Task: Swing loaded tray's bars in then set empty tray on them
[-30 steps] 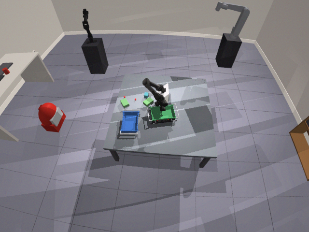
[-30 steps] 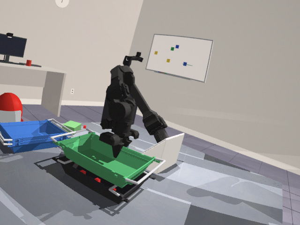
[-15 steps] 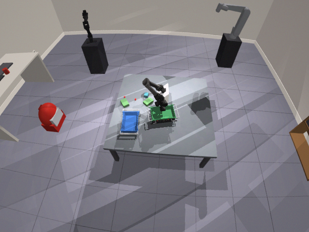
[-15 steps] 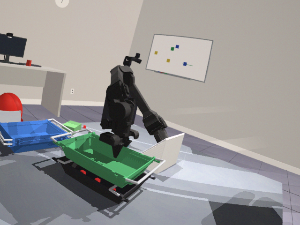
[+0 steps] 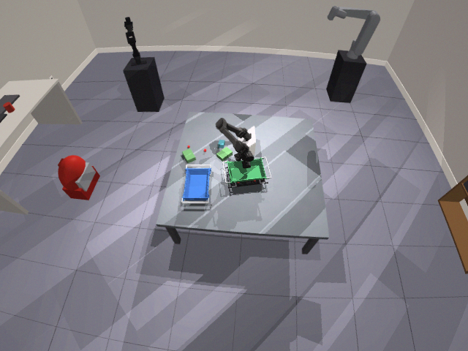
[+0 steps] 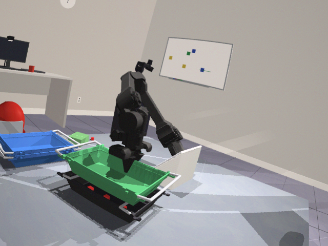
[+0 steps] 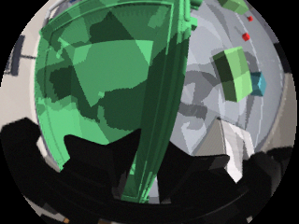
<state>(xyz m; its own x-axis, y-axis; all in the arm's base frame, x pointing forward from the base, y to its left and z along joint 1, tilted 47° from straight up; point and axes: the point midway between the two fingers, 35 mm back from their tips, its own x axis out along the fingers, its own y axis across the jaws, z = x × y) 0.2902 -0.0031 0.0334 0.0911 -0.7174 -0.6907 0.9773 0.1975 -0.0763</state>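
My gripper tip is now 8 cm short of the green tray, 2 cm to the right of it and 3 cm below it. Round my gripper tip: cyan block 29 cm behind, 22 cm to the right, 6 cm below.
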